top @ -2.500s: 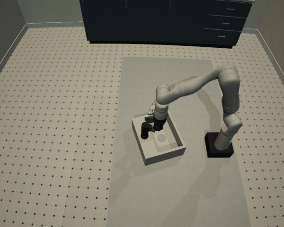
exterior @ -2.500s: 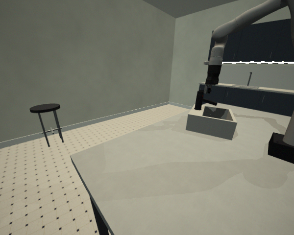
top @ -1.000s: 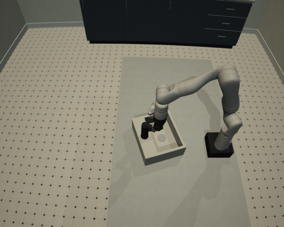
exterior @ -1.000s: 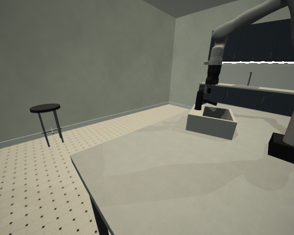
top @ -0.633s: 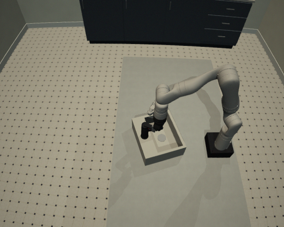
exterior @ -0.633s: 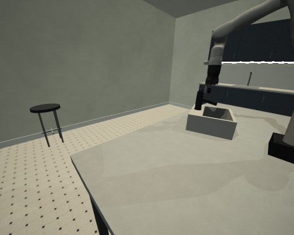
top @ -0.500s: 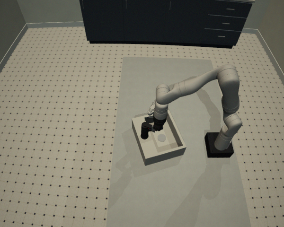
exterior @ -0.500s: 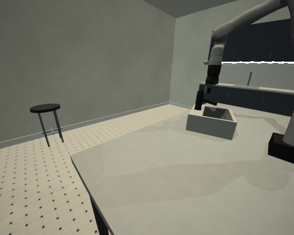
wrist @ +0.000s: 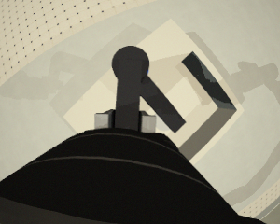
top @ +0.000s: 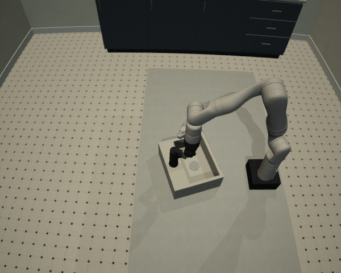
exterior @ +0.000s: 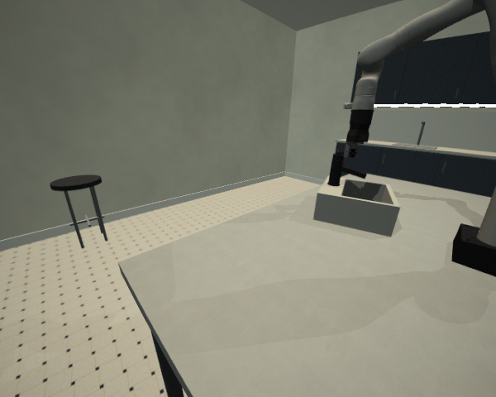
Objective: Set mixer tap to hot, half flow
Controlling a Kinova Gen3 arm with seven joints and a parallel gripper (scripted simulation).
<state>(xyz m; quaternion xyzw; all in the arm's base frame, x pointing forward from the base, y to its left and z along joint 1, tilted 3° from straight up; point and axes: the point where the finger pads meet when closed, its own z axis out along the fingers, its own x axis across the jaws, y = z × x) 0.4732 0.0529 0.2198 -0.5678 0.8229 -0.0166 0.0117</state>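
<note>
Now: the lever 2 cm ahead of my hand and 1 cm to the right of it. The rest, counted from my hand: sink basin: 5 cm behind, 7 cm to the right, 24 cm below.
</note>
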